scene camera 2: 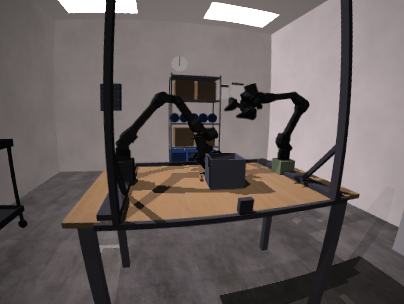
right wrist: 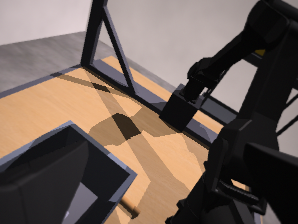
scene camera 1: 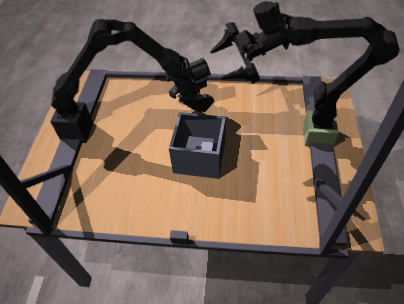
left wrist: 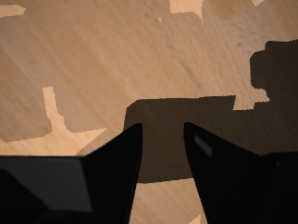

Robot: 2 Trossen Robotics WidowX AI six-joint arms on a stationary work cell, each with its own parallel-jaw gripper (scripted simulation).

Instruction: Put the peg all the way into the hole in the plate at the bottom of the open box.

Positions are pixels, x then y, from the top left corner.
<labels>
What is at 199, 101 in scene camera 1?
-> My left gripper.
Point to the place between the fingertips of my right gripper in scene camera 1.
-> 215, 65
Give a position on a grey-blue box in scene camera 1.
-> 202, 163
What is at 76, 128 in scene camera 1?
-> A dark arm base.
</labels>
